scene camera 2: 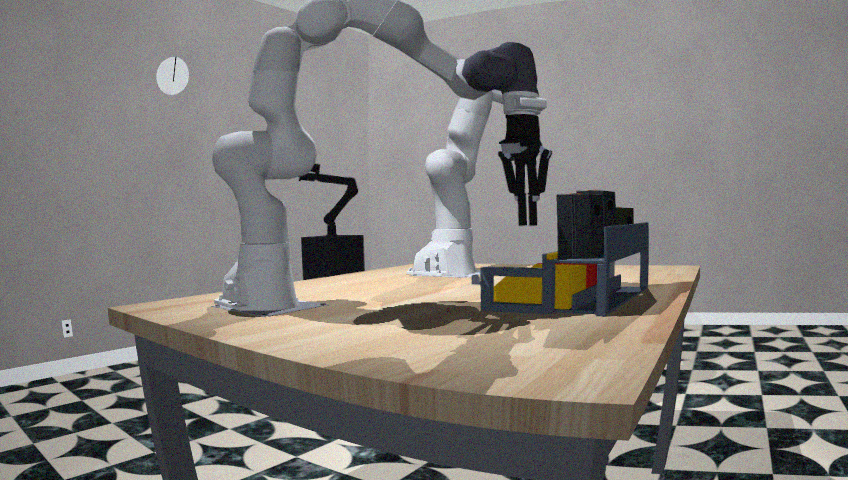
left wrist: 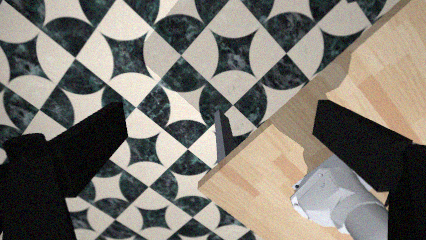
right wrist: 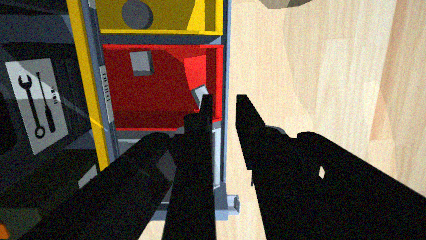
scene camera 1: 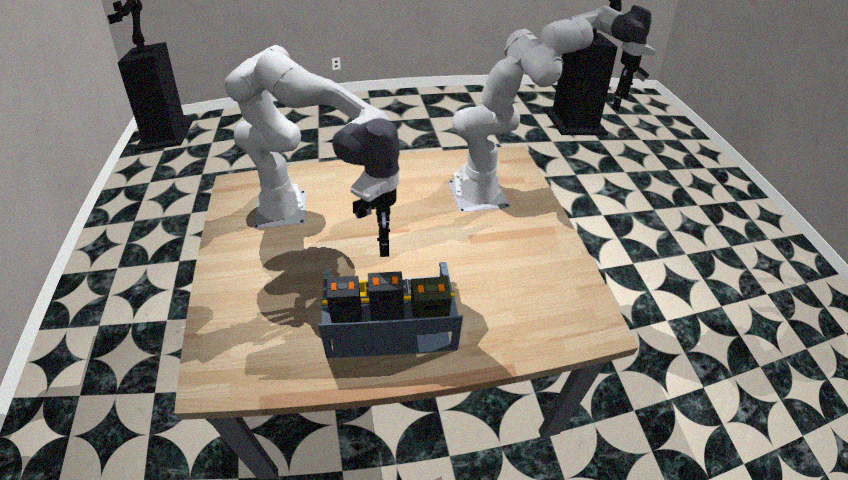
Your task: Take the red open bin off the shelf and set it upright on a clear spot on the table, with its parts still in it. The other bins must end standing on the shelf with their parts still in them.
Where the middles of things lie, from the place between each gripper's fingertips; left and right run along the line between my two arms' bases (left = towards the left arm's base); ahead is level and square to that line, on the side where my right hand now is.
I see my right gripper (scene camera 2: 528, 225) 80 mm short of the red bin (right wrist: 158, 102) and 150 mm above it. Also, from my right hand: grey bin (right wrist: 216, 125) (90 mm ahead, 110 mm to the left, 150 mm below); blue-grey shelf (scene camera 2: 620, 241) (110 mm ahead, 120 mm below); yellow bin (scene camera 2: 510, 289) (80 mm ahead, 110 mm to the right, 150 mm below).
I see my left gripper (scene camera 1: 619, 103) 85 cm to the left of the grey bin, 55 cm short of it and 37 cm above it. Round my left hand: green box (scene camera 1: 430, 297) 85 cm to the right, 65 cm ahead, 26 cm below; then red bin 96 cm to the right, 55 cm ahead, 37 cm below; then blue-grey shelf 96 cm to the right, 58 cm ahead, 35 cm below.
